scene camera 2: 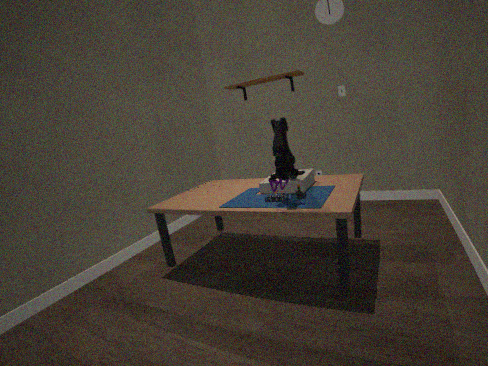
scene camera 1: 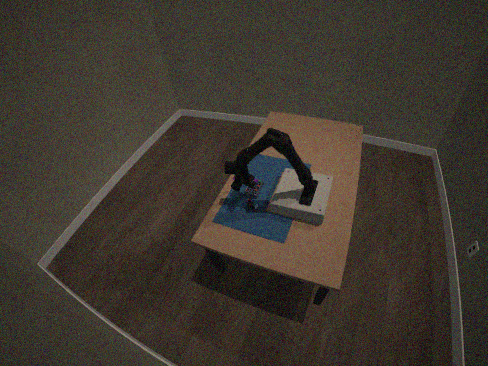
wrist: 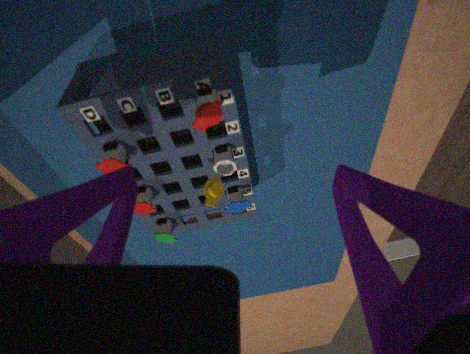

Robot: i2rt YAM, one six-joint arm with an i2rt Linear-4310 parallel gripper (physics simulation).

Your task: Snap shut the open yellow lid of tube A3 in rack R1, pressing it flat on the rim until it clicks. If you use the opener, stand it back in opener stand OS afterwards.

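Frame: origin at the arm's base, x left, y back, z up, level; millimetres.
Seen in the pictures: gripper, fingertip midpoint: [scene camera 2: 277,191] [scene camera 1: 246,185] [wrist: 234,176]; arm's base, origin of the base link: [scene camera 1: 308,192].
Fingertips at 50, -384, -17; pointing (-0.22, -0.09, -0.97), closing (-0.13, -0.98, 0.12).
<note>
Offsets run from my fingertips to a thing's top centre, as dx, dy, dz. "pt": to the spot under its first point. Level surfaces: height alone.
Rack R1 {-33, +34, -9} [wrist: 75,114] [scene camera 2: 276,199] stands on the blue mat, with its A column toward the right in the wrist view. Tube A3 shows a pale round rim {pt -22, +5, -29} [wrist: 225,167]. Its yellow lid {-25, +12, -11} [wrist: 214,191] is open, off the rim on the side toward row 4. My gripper [wrist: 234,176] [scene camera 2: 279,190] is open and empty above the rack, its purple fingers wide apart, with the A column between them in the wrist view. A small dark upright object {+109, +68, +20} [scene camera 2: 300,191] stands to the right of the rack in scene camera 2; whether it is the opener in stand OS is too small to tell.
Other tubes in the rack have red lids [wrist: 208,115] [wrist: 112,166] [wrist: 145,208], a blue lid {-56, +4, -23} [wrist: 238,207] and a green lid {-78, +61, -23} [wrist: 165,238]. The blue mat {dz -65} [wrist: 295,250] [scene camera 1: 265,231] lies on the wooden table {dz -67} [scene camera 1: 320,255]. The arm stands on a white base block [scene camera 1: 295,212].
</note>
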